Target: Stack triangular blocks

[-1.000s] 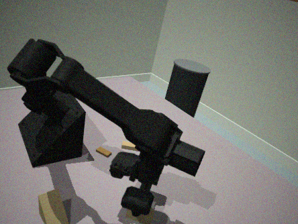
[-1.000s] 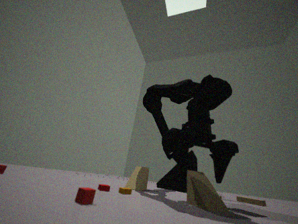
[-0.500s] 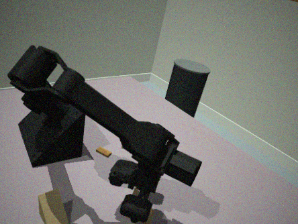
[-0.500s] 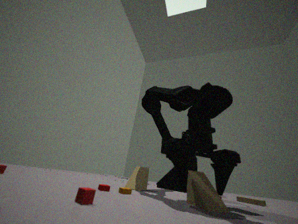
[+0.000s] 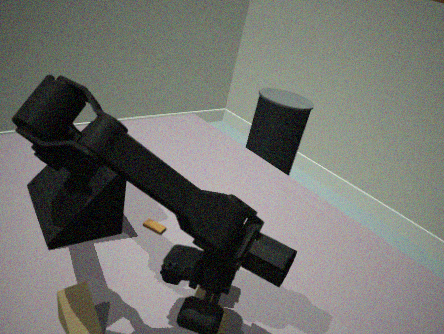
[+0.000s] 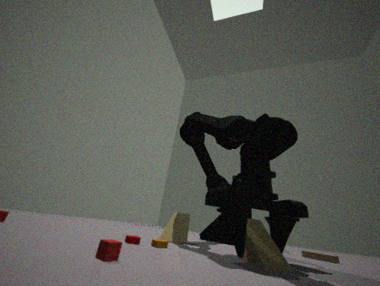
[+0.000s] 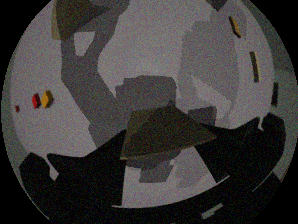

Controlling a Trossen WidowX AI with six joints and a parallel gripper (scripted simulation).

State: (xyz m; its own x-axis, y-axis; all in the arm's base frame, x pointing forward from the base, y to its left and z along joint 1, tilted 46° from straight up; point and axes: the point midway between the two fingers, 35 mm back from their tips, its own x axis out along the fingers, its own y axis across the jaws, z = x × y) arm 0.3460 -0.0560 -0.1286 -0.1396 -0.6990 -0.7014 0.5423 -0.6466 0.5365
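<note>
My gripper tip is now 30 mm short of the orange block and 170 mm to the left of it. The rest, counted from my gripper tip: flat tan piece (230 mm behind, 170 mm to the left).
</note>
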